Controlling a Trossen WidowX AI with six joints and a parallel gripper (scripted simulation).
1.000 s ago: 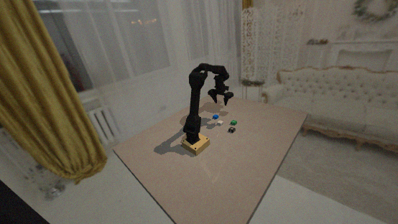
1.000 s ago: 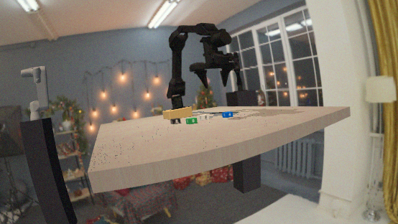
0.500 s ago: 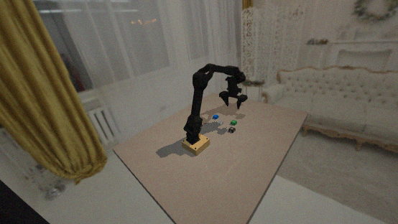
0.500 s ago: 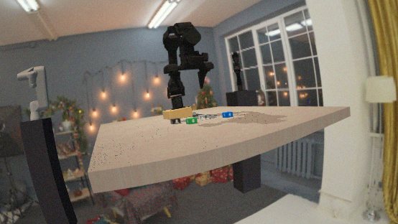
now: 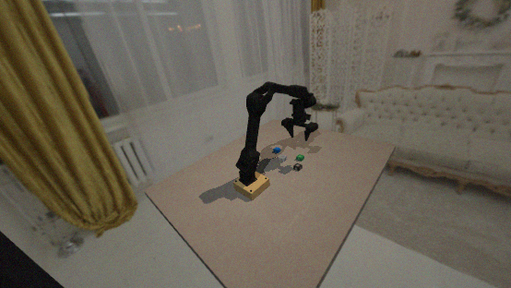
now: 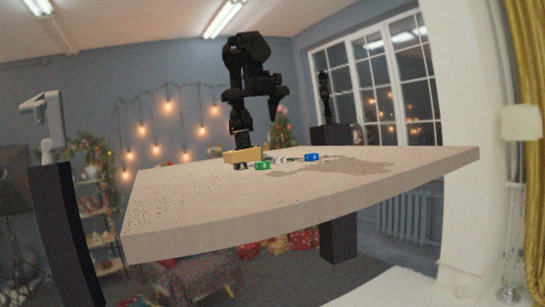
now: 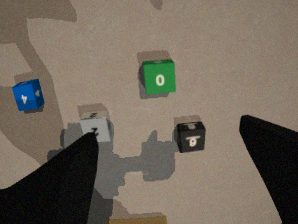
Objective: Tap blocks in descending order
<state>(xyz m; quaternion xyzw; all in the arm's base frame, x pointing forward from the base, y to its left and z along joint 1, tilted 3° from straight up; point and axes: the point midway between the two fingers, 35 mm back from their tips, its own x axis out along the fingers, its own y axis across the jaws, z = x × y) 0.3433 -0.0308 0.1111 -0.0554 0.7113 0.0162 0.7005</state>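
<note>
The black block lies 110 mm below my gripper tip, 80 mm behind it and 50 mm to the right of it. Round my gripper tip: blue block 160 mm to the left, 110 mm below, 20 mm behind; then white block 110 mm below, 70 mm to the left, 60 mm behind; then green block 110 mm below.
</note>
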